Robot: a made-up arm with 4 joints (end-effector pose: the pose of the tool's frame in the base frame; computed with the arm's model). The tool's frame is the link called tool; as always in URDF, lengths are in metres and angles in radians.
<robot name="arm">
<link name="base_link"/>
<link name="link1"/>
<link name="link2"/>
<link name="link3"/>
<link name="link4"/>
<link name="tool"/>
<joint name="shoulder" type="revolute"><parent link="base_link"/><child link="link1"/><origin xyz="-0.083 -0.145 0.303" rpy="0 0 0"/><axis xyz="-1 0 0"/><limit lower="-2.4" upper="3.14"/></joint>
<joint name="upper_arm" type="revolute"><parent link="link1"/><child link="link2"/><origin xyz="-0.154 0.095 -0.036" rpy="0 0 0"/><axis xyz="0.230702 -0.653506 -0.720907"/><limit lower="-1.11" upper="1.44"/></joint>
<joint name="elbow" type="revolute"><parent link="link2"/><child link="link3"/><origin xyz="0.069 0.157 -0.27" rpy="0 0 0"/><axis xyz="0.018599 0.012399 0.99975"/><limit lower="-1.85" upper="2.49"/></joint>
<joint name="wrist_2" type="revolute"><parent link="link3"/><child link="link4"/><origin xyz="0.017 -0.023 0.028" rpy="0 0 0"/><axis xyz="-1 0 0"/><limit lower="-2.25" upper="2.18"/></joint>
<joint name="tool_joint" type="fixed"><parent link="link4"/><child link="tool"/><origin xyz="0.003 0.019 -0.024" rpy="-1.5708 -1.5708 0"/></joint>
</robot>
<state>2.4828 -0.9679 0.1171 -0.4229</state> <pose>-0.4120 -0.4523 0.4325 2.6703 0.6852 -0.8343</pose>
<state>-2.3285 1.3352 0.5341 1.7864</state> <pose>0.0614 -0.1212 0.3775 -1.4238 0.1213 -1.1339</pose>
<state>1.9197 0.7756 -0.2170 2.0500</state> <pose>-0.0092 -0.3709 0.2321 0.8171 0.4510 -0.5440</pose>
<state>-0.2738 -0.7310 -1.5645 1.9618</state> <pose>-0.3938 0.0729 0.0863 2.7185 0.9077 -1.1510</pose>
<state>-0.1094 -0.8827 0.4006 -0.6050</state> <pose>-0.3971 0.0704 0.0328 -0.5614 -0.5360 -0.2467</pose>
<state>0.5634 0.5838 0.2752 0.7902</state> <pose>0.0001 -0.1041 0.0086 1.9636 2.2390 0.7526</pose>
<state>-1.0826 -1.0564 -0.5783 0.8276</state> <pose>-0.4185 0.1523 0.2598 -0.9548 -1.4427 -0.5773</pose>
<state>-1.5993 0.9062 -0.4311 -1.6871</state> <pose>0.0207 -0.0263 0.4630 -1.1889 -1.8099 2.0091</pose>
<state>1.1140 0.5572 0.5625 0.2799</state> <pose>-0.0013 -0.2534 0.0092 -1.6331 -2.4948 -0.2089</pose>
